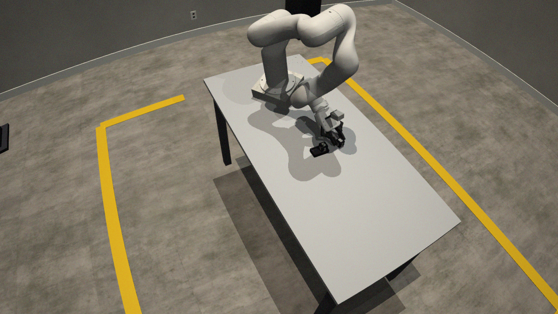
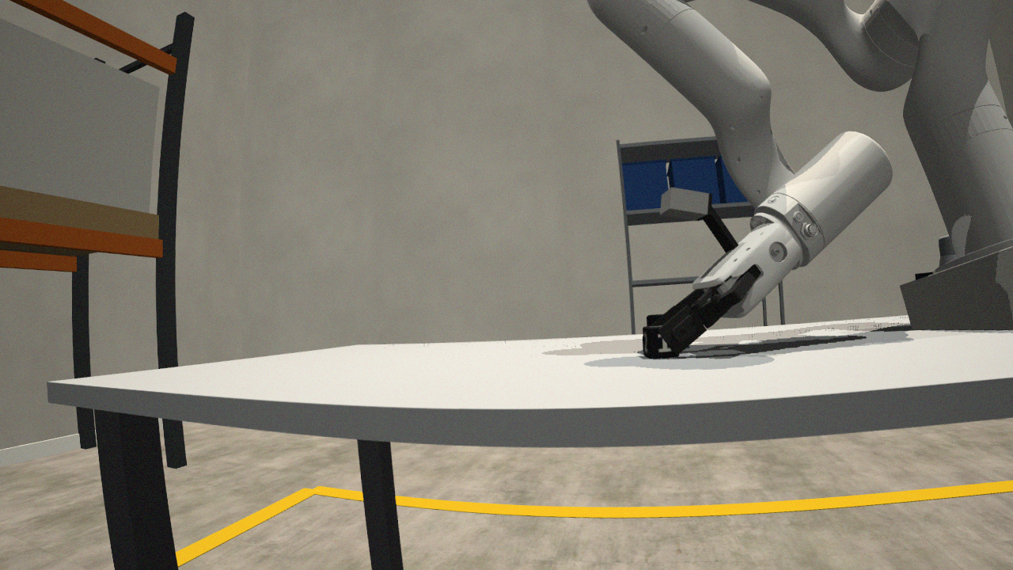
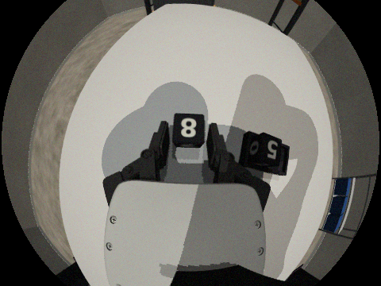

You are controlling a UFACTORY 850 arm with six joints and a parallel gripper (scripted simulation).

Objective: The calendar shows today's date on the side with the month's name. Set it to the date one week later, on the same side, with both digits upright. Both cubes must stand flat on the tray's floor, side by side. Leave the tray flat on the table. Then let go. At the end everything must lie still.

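Right now the black cube is 20 mm ahead of my hand and 10 mm below it. The rest, counted from my hand: black tray 10 mm behind, 110 mm to the right, 20 mm below.
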